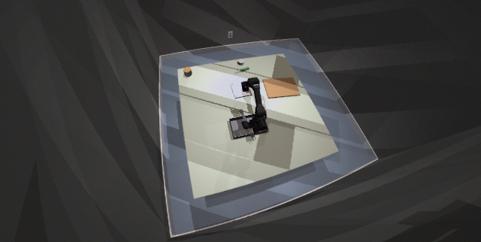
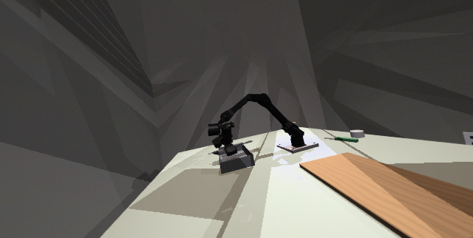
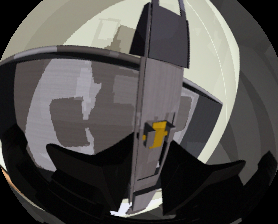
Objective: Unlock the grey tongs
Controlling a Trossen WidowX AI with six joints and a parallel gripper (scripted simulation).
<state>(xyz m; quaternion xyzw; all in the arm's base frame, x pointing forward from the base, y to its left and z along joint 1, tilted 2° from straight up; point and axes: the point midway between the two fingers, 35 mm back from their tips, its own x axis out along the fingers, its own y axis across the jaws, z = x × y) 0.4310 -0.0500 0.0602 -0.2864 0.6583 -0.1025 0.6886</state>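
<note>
Right now my gripper tip is 30 mm past the roasting tin, 30 mm to the right of it and 10 mm above it. The rest, counted from my gripper tip: small white disc: 820 mm behind, 80 mm to the left, 20 mm below; then wooden board: 430 mm behind, 460 mm to the left, 30 mm below.
</note>
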